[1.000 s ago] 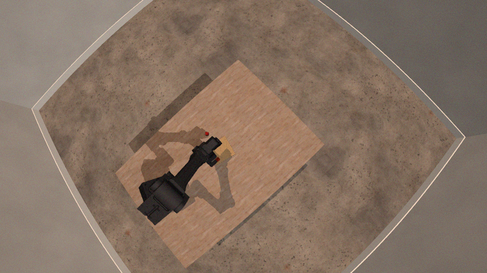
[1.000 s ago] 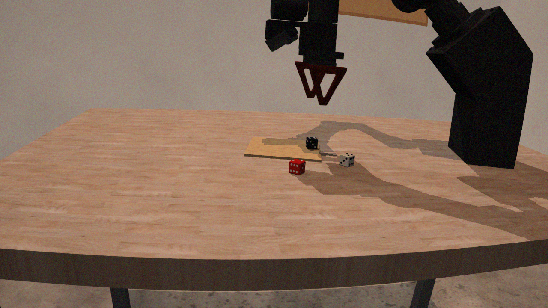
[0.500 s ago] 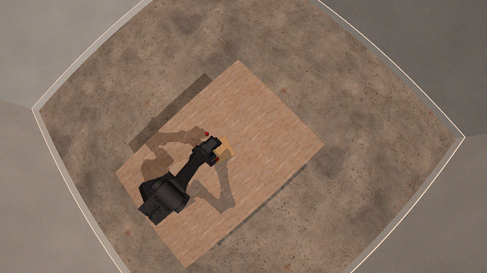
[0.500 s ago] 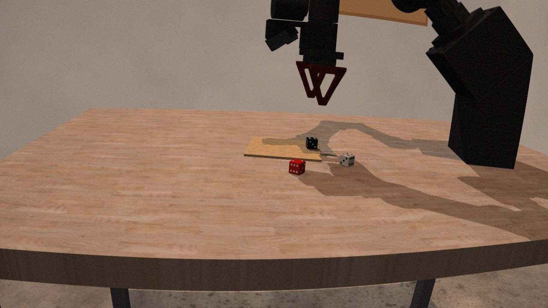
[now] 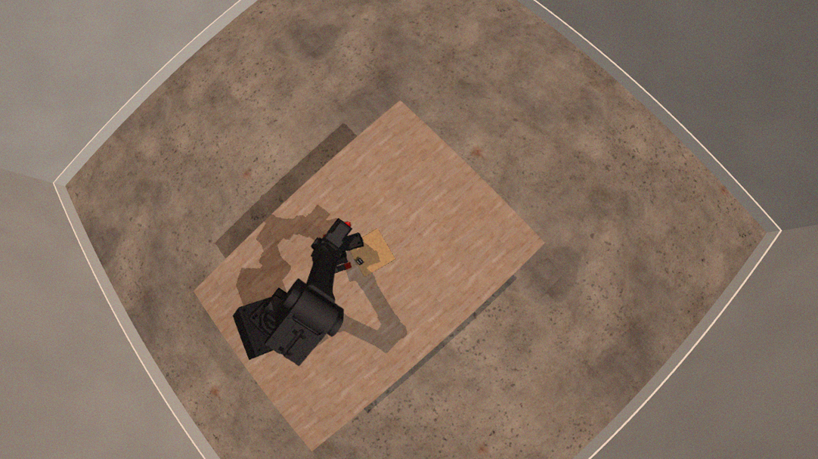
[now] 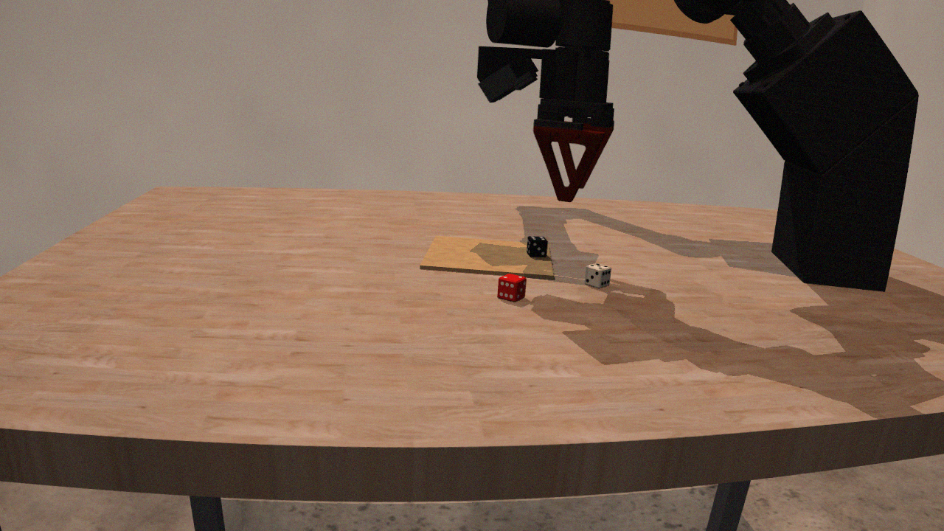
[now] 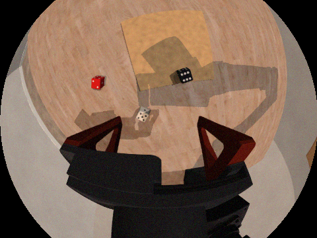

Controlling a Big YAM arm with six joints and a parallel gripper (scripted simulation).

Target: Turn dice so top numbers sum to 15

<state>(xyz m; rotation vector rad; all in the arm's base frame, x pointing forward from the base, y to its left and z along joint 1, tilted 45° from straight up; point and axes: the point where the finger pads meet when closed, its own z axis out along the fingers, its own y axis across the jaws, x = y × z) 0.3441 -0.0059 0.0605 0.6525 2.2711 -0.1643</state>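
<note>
Now: the white die 8 cm below my hand, 5 cm to the left of it and 1 cm behind it. Also, from my hand: tan mat (9 cm below, 7 cm to the right, 6 cm ahead); then red die (10 cm ahead, 8 cm below, 7 cm to the left); then black die (8 cm below, 6 cm to the right).
</note>
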